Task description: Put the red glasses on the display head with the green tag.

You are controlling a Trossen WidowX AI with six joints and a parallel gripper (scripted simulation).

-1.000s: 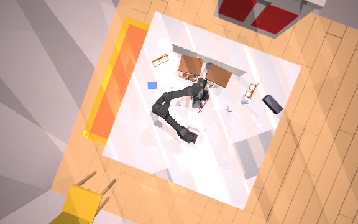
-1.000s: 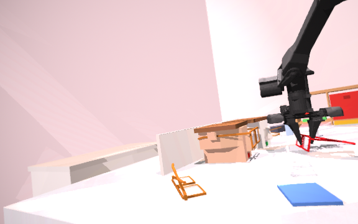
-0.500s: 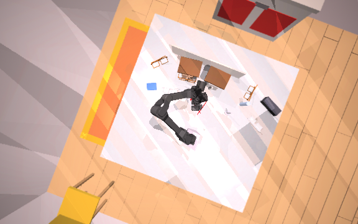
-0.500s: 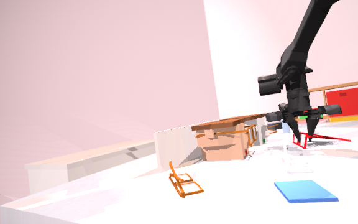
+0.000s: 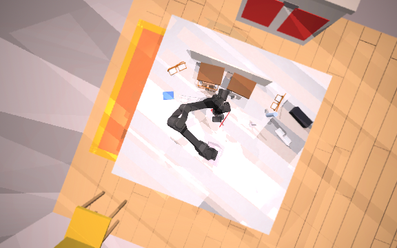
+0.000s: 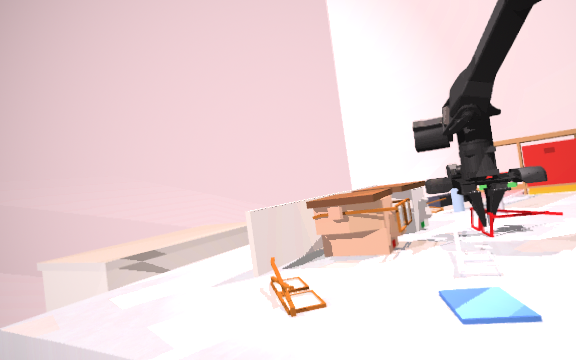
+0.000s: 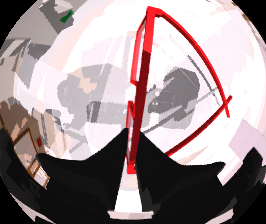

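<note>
Now: gripper tip 10 mm past the white stand, 300 mm to the left of it and 10 mm below it. Round my gripper tip: white wall panel 310 mm ahead, 40 mm above; then pale-blue cylinder 90 mm ahead, 390 mm to the right, 30 mm above; then blue pad 10 mm behind, 370 mm to the left, 10 mm below.
</note>
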